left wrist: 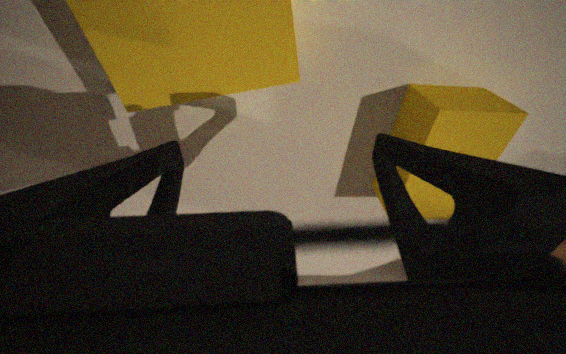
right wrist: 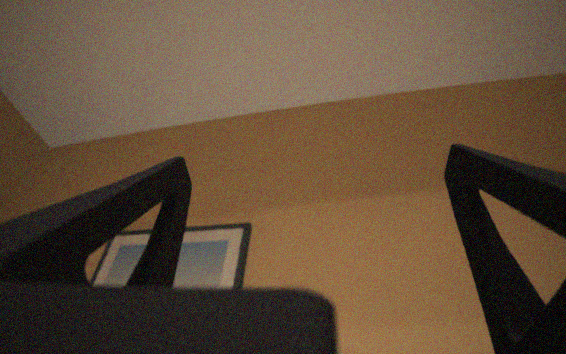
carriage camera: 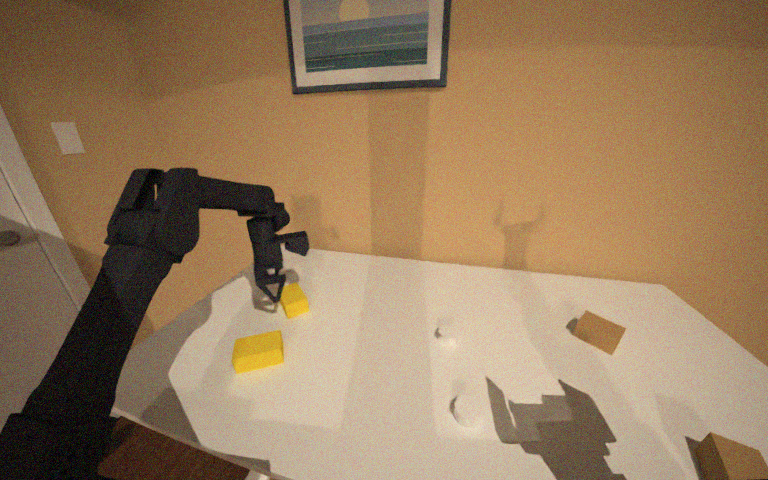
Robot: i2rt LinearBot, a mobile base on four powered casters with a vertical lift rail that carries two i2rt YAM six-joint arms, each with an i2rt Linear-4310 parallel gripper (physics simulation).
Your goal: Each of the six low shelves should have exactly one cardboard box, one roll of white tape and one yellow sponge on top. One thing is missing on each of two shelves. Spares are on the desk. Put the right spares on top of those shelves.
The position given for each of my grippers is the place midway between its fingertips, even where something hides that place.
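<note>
Framed picture [carriage camera: 327, 53] visible, also in the right wrist view [right wrist: 214, 256]. My left gripper [carriage camera: 275, 292] in sight, left wrist view [left wrist: 278, 148] too. My right gripper [right wrist: 315, 165] visible.
</note>
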